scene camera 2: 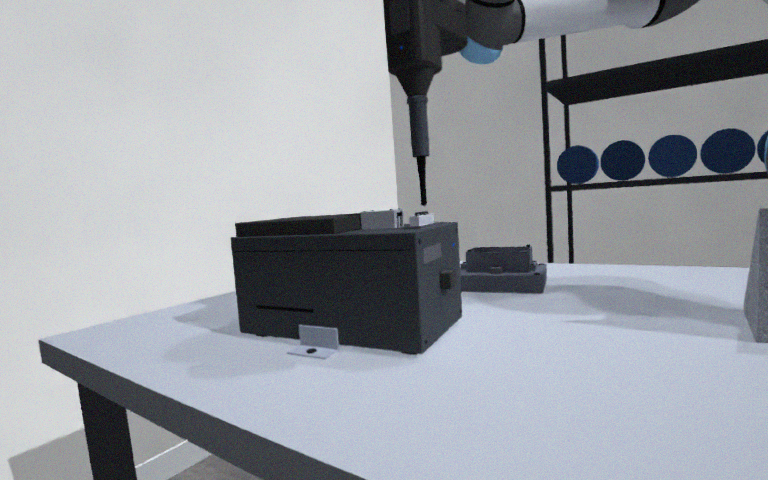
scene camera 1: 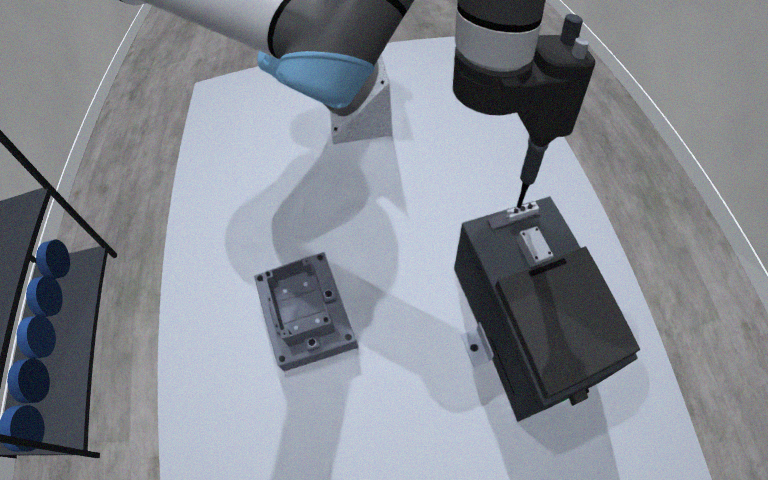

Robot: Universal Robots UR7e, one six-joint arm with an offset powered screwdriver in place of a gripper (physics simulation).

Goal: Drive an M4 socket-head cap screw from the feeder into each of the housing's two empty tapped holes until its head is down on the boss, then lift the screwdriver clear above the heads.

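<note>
My screwdriver's bit tip point(scene camera 1: 519, 204) point(scene camera 2: 423, 202) points down just above the white pick-up strip point(scene camera 1: 522, 213) point(scene camera 2: 421, 220) of the feeder. A small gap shows between tip and strip in scene camera 2, and no screw can be made out on the bit. Dark screw heads point(scene camera 1: 530, 206) show in a row on the strip. The dark feeder point(scene camera 1: 572, 333) point(scene camera 2: 328, 283) stands on the table. The grey open-topped housing point(scene camera 1: 308, 333) point(scene camera 2: 498, 259) sits in its fixture point(scene camera 1: 339, 322) point(scene camera 2: 504, 283), far from the bit. Its corner holes are too small to read surely.
A small light plate point(scene camera 1: 534, 243) with dark corner dots lies on the feeder top. A metal bracket point(scene camera 1: 477, 339) stands by the feeder's side, and another bracket point(scene camera 2: 318, 336) by its near side. A rack point(scene camera 2: 544, 141) with blue round bins point(scene camera 1: 44, 296) point(scene camera 2: 672, 155) stands beyond the table.
</note>
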